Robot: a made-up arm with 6 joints.
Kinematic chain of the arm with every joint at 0, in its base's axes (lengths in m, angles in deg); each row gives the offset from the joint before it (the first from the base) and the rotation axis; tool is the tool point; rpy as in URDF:
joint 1: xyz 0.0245 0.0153 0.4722 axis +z
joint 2: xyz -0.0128 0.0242 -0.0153 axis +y
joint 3: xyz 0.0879 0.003 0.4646 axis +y
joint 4: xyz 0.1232 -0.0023 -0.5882 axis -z
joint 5: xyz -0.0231 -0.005 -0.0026 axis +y
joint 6: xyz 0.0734 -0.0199 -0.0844 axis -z
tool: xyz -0.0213 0.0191 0.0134 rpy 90 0 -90
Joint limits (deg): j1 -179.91..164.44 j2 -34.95..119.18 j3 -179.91..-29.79 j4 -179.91..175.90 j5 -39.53..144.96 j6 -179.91..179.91
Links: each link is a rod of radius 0.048 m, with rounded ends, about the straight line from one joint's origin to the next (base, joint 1, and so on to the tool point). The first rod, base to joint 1, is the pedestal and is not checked.
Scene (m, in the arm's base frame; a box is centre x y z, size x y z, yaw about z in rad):
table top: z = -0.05
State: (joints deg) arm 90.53 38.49 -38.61 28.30 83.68 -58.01
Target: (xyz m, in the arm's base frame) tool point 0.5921 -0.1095 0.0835
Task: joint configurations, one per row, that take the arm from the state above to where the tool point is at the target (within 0.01 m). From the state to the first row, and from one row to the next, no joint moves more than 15 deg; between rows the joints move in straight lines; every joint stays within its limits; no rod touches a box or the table.
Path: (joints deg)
1: 75.72 39.72 -41.82 26.02 82.55 -58.75
2: 60.91 40.95 -45.02 23.74 81.41 -59.49
3: 46.10 42.18 -48.23 21.46 80.28 -60.23
4: 31.28 43.41 -51.44 19.18 79.14 -60.97
5: 16.47 44.64 -54.65 16.91 78.01 -61.71
6: 1.66 45.86 -57.85 14.63 76.87 -62.45
7: -13.15 47.09 -61.06 12.35 75.74 -63.19

